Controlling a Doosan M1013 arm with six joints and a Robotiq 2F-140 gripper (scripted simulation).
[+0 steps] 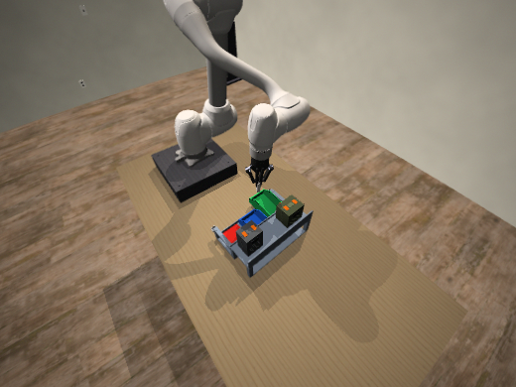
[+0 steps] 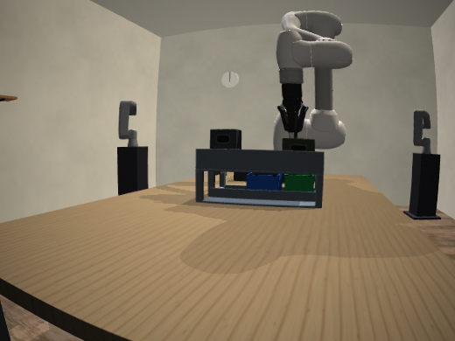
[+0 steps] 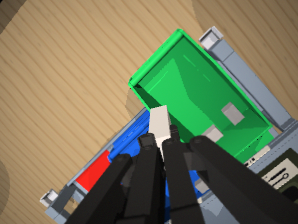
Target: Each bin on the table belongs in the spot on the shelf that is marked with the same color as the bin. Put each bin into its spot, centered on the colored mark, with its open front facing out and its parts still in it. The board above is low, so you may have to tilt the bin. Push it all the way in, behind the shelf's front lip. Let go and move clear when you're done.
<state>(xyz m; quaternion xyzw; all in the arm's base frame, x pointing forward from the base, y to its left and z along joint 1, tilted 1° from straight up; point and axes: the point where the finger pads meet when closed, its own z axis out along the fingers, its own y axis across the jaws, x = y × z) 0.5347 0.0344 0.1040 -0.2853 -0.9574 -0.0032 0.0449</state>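
The green bin lies 3 cm ahead of my hand, 3 cm to the left of it and 13 cm below it. From my hand the other things lie so: blue bin: 8 cm ahead, 9 cm to the right, 15 cm below; then olive box: 19 cm ahead, 2 cm to the left, 4 cm below; then black box: 17 cm ahead, 21 cm to the right, 3 cm below.
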